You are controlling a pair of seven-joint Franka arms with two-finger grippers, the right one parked.
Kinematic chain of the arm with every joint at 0, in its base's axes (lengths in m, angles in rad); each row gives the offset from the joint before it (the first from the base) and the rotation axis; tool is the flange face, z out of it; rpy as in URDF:
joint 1: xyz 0 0 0.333 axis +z
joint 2: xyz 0 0 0 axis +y
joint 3: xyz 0 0 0.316 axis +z
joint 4: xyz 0.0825 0 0 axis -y
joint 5: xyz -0.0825 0 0.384 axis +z
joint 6: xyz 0 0 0 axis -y
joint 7: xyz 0.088 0 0 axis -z
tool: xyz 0 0 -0.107 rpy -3.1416 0 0
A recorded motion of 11 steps. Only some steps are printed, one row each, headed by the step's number.
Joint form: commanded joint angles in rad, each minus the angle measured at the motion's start. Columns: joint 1, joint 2, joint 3, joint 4, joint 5, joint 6, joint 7.
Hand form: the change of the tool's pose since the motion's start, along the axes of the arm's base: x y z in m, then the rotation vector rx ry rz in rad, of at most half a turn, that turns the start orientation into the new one. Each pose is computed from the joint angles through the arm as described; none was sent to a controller.
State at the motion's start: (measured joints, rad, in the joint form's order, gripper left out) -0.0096 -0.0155 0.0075 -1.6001 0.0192 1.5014 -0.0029
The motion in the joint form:
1: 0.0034 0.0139 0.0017 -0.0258 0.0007 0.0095 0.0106
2: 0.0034 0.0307 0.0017 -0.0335 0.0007 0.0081 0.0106
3: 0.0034 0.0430 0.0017 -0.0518 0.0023 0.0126 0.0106
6: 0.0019 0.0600 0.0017 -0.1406 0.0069 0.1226 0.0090
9: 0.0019 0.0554 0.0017 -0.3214 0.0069 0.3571 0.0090
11: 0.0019 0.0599 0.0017 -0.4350 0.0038 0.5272 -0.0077
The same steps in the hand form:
1: 0.0037 0.0028 -0.0188 -0.0003 0.0304 -0.0057
2: 0.0073 0.0028 -0.0316 -0.0003 0.0563 -0.0056
3: 0.0095 0.0029 -0.0465 0.0013 0.0824 -0.0058
6: 0.0174 0.0024 -0.0893 0.0060 0.0782 -0.0089
9: 0.0166 0.0018 -0.1534 0.0047 0.0200 -0.0146
11: 0.0129 0.0010 -0.1948 0.0017 -0.0323 -0.0003

